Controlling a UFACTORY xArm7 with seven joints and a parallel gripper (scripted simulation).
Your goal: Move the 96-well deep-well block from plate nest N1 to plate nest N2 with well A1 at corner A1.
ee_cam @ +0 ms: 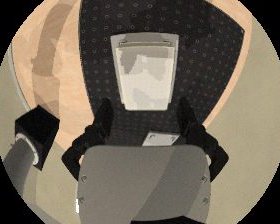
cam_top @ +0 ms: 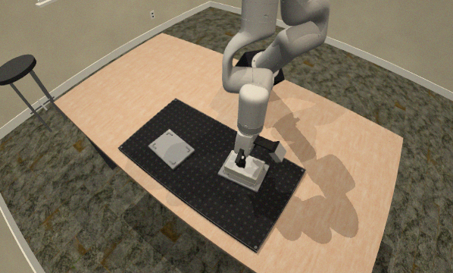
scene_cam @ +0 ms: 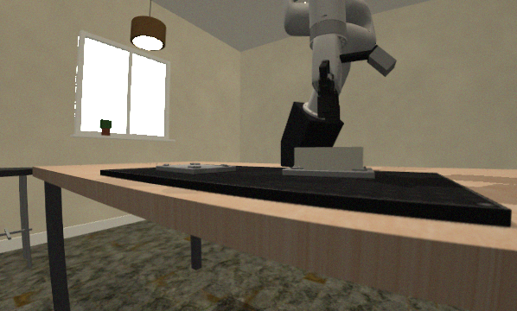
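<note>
Right now the deep-well block is 8 cm below my hand. The rest, counted from my hand: nest N1: 11 cm below; then nest N2: 27 cm to the right, 15 cm ahead, 11 cm below.
</note>
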